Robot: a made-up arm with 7 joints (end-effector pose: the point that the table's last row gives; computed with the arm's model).
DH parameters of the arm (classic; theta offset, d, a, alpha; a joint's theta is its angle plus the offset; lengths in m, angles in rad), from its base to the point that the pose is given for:
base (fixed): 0 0.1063 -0.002 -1.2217
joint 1: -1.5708 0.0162 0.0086 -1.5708
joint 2: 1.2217 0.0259 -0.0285 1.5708
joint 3: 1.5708 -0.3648 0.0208 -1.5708
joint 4: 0 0.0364 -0.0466 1.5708
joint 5: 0 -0.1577 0.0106 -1.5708
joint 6: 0 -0.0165 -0.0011 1.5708
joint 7: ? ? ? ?
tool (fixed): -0.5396 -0.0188 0 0
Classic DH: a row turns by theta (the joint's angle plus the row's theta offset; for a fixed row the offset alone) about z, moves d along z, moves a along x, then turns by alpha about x.
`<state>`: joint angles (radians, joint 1 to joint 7).
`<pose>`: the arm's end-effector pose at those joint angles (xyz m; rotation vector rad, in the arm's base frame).
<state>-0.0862 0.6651 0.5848 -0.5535 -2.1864 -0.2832 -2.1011</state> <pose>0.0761 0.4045 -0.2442 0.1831 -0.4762 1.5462</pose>
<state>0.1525 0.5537 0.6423 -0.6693 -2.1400 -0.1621 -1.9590</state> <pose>-0.0257 0.3704 -0.2845 0.1934 -0.4876 1.7844</pose>
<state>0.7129 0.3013 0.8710 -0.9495 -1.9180 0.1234 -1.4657</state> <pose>-0.2785 0.2592 -0.2604 0.1943 -0.9037 2.5682</pose>
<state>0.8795 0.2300 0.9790 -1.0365 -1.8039 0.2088 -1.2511</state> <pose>-0.3447 0.2210 -0.2176 0.1460 -1.2791 2.7841</pose>
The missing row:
joint 7: -0.3011 0.0207 0.0003 0.429
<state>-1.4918 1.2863 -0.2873 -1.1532 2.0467 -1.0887 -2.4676</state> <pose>0.2414 0.3233 0.4016 2.6044 -0.5524 0.9492</pose>
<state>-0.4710 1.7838 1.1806 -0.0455 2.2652 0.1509 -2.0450</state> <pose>-0.0248 0.5178 0.2575 1.8651 -0.8579 0.9282</pose>
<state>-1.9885 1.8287 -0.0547 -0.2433 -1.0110 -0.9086 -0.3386</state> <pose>-0.0266 0.5009 0.3190 -2.9020 0.1059 0.3818</pose>
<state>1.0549 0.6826 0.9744 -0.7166 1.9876 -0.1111 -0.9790</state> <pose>-0.3576 0.3728 -0.0089 1.6785 0.3233 0.7483</pose>
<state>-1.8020 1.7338 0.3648 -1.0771 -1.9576 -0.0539 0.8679</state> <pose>-0.0559 0.4424 0.4006 -2.8822 -0.0386 -0.8893</pose>
